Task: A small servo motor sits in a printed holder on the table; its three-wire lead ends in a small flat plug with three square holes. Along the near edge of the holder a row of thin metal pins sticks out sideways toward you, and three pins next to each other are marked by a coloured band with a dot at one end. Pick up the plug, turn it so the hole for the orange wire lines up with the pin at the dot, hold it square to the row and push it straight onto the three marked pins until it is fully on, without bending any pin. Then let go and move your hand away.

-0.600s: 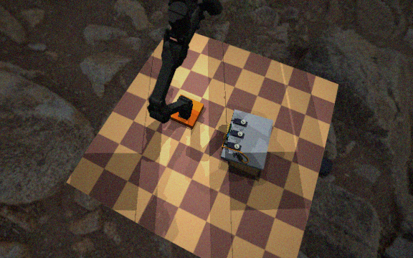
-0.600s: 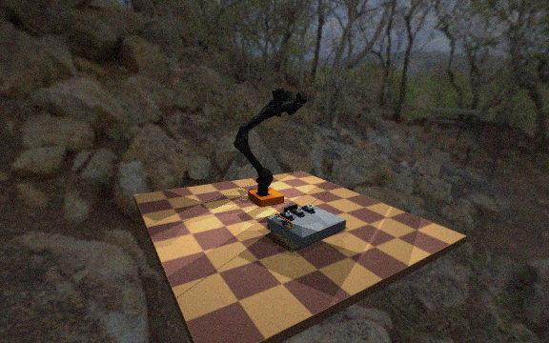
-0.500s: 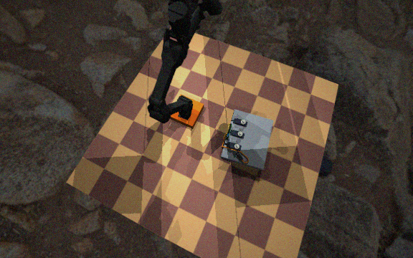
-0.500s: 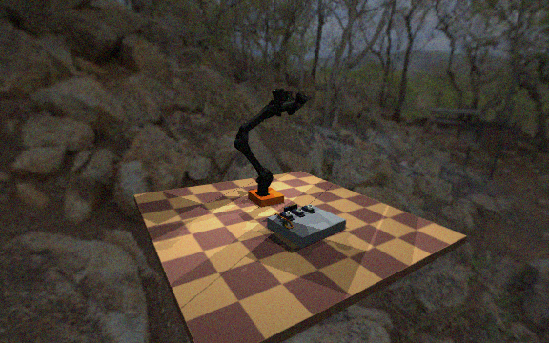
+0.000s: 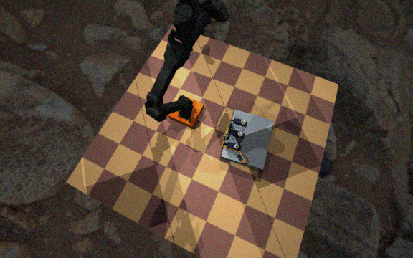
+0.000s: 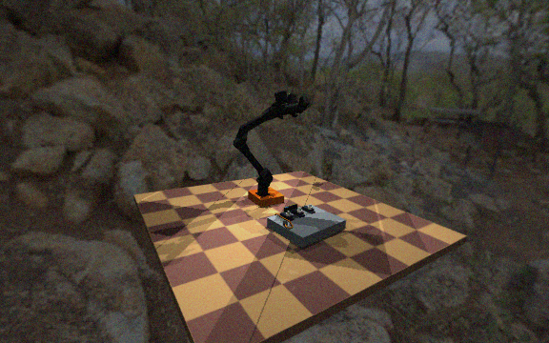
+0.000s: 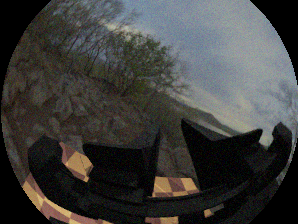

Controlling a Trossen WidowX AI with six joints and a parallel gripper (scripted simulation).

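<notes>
Now: gripper tip 250 mm short of the dark servo, 290 mm to the left of it and 530 mm above it. The rest, counted from my gripper tip: grey printed holder 360 mm ahead, 290 mm to the right, 550 mm below.
</notes>
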